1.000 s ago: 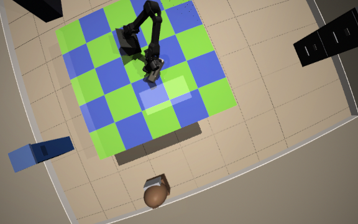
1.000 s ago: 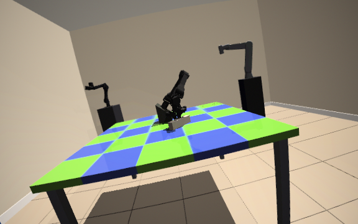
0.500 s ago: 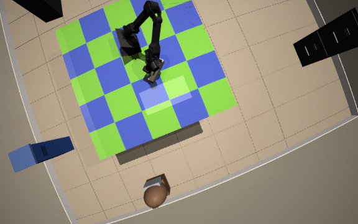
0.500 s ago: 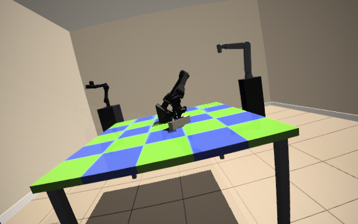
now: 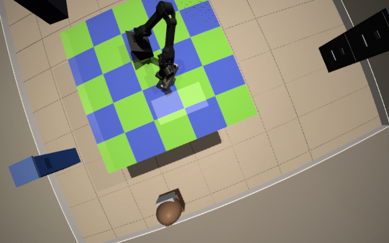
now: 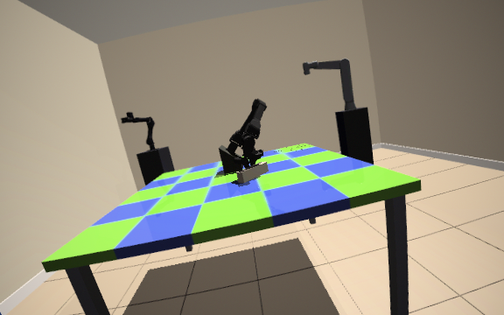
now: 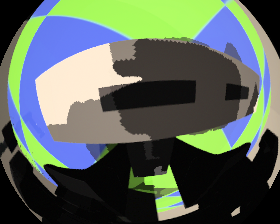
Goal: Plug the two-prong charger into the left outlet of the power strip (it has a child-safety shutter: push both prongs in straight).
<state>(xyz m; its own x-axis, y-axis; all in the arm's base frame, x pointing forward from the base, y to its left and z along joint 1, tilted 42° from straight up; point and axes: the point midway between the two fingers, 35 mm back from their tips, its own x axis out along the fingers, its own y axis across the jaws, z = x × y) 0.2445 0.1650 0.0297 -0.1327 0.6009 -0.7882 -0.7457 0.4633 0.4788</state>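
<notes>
My gripper tip is 10 mm short of the two-prong charger, 10 mm to the right of it and 10 mm below it.
</notes>
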